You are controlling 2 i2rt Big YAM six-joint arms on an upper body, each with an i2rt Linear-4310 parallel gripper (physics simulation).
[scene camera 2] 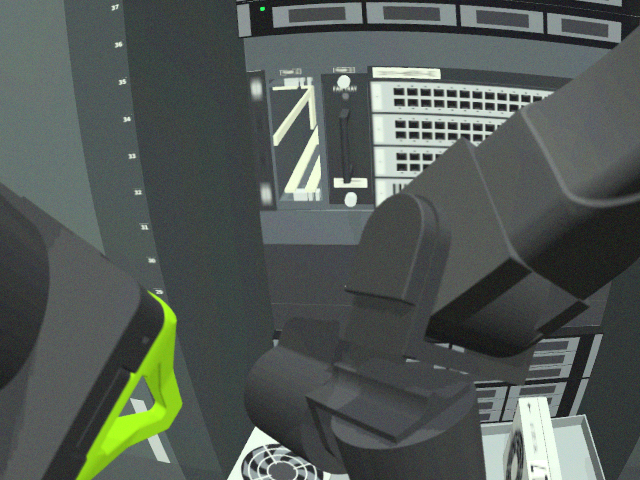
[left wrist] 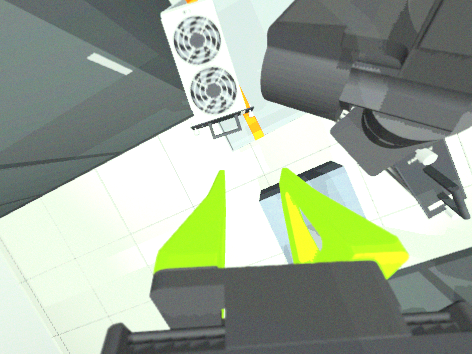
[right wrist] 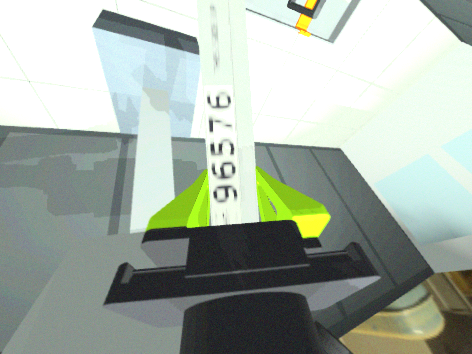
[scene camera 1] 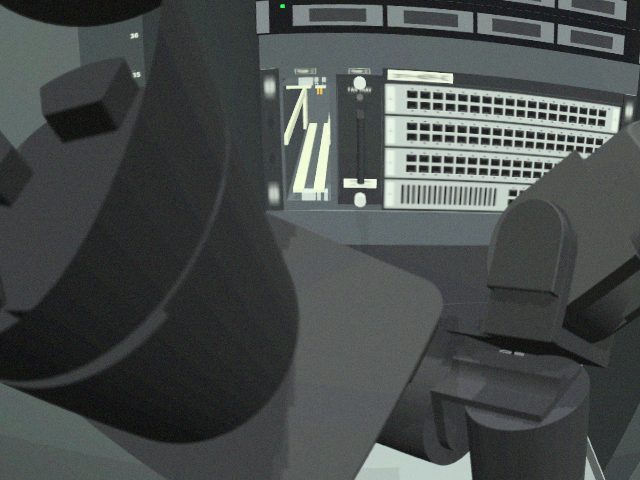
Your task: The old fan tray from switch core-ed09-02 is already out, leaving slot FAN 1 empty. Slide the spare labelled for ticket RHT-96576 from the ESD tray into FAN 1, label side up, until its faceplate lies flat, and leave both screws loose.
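My right gripper (right wrist: 231,173) is shut on the white fan tray (right wrist: 223,135) labelled 96576, gripping its narrow sides with the label facing the wrist camera. Its dark faceplate (left wrist: 415,180) with handle and screw shows at the right in the left wrist view. My left gripper (left wrist: 252,176) is part-open and empty; one green finger shows at lower left in scene camera 2. The FAN 1 slot (scene camera 1: 305,157) (scene camera 2: 302,162) is open, with pale rails inside. An installed fan tray (scene camera 1: 360,144) (scene camera 2: 345,144) sits to its right. The fingers and held tray are hidden in scene camera 1.
Another fan tray (left wrist: 205,65) (scene camera 2: 281,459) lies with two fans showing. A white tray (scene camera 2: 537,439) stands on edge in the ESD tray (scene camera 2: 584,434). A bluish panel (left wrist: 345,195) (right wrist: 160,75) with a dark edge lies below. Switch cards (scene camera 1: 496,108) sit right of the fan bays.
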